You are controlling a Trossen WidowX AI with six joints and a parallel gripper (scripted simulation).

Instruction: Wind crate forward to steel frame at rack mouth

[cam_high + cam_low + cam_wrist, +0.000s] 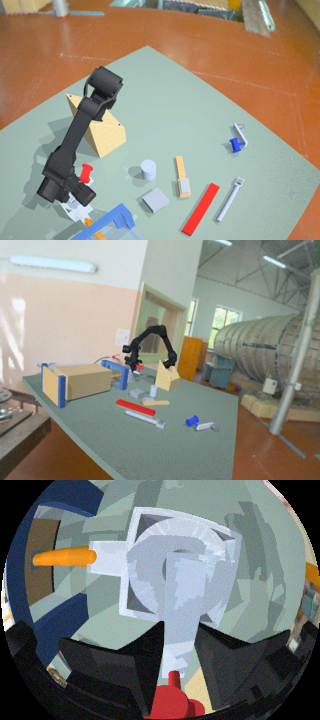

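My gripper tip is now 2 cm to the right of the winch handle and 2 cm below it. Also, from my gripper tip: pale grey winch 1 cm behind, 5 cm to the right, 6 cm below; then red knob 1 cm behind, 5 cm to the left, 5 cm above; then blue frame 17 cm ahead, 4 cm to the right, 2 cm above.
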